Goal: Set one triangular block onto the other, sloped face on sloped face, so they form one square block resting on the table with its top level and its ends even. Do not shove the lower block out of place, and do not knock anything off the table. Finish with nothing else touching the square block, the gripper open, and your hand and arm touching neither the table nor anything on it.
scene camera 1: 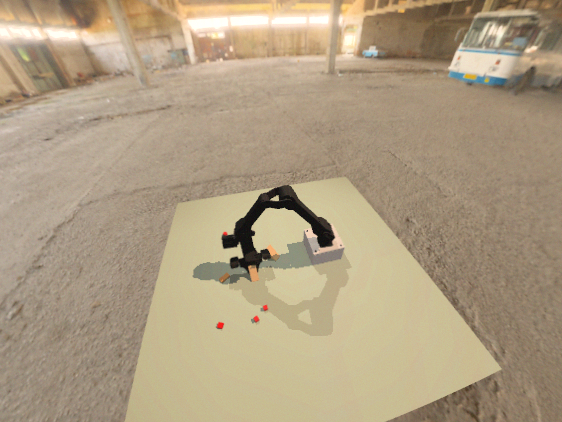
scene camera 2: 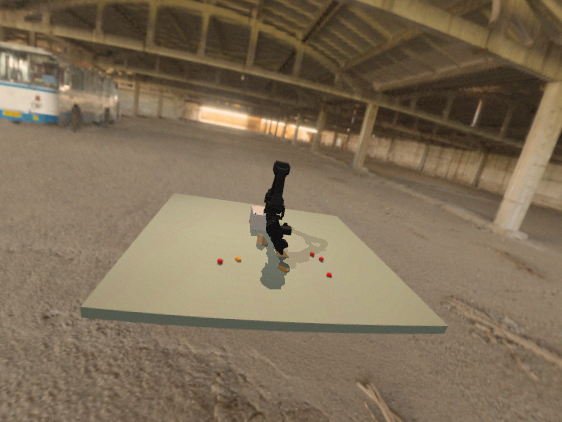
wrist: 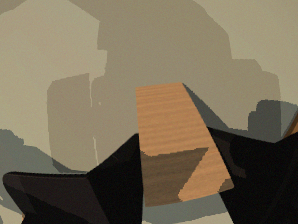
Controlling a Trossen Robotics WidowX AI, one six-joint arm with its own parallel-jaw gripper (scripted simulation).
Scene:
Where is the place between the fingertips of the gripper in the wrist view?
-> At 168, 135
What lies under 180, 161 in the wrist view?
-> A tan wooden triangular block.

